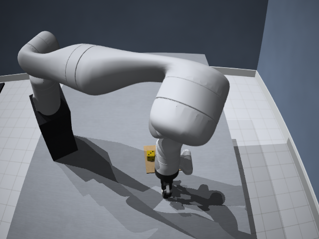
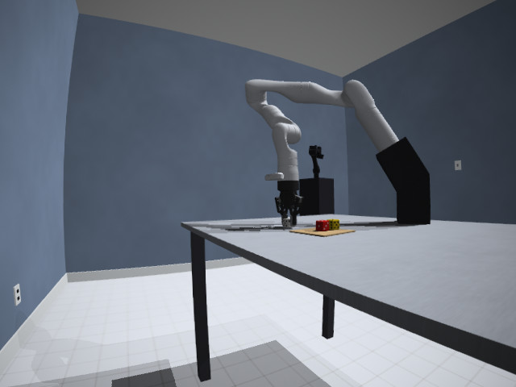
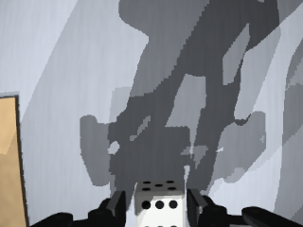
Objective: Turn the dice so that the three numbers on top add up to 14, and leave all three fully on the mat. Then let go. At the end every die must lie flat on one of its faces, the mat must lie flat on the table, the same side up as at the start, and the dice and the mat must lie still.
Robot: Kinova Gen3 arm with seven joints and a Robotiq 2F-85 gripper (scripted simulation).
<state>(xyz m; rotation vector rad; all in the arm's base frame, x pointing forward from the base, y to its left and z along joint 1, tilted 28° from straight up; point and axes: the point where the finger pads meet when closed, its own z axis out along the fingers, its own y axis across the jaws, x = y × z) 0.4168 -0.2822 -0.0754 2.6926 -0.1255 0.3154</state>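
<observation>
Right now my hand is 10 mm above the white die. Also, from my hand: tan mat (30 mm ahead, 160 mm to the left, 20 mm below); red die (30 mm ahead, 170 mm to the left); yellow die (20 mm behind, 170 mm to the left).
</observation>
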